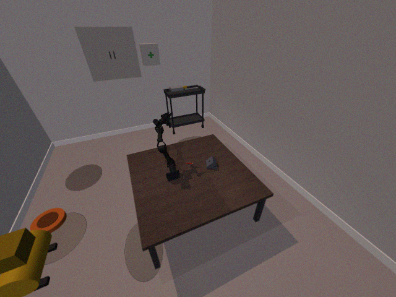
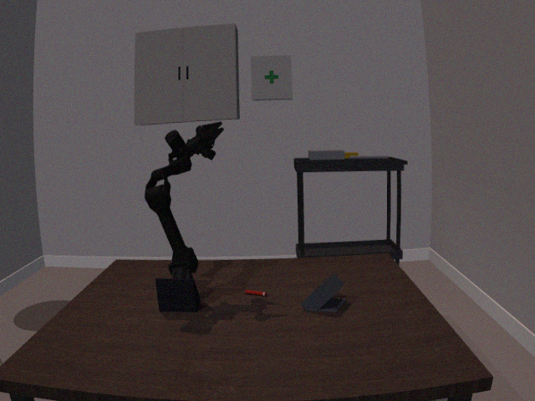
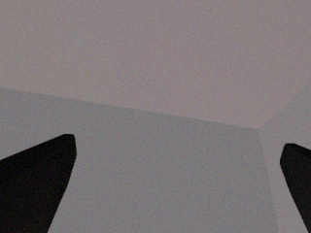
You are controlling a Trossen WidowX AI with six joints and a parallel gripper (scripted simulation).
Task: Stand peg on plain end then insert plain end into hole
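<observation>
The red peg is 60 cm below my gripper tip, 23 cm to the right of it and 15 cm ahead of it. From my gripper tip the other things lie so: grey sloped panel: 56 cm below, 37 cm ahead, 33 cm to the right.
</observation>
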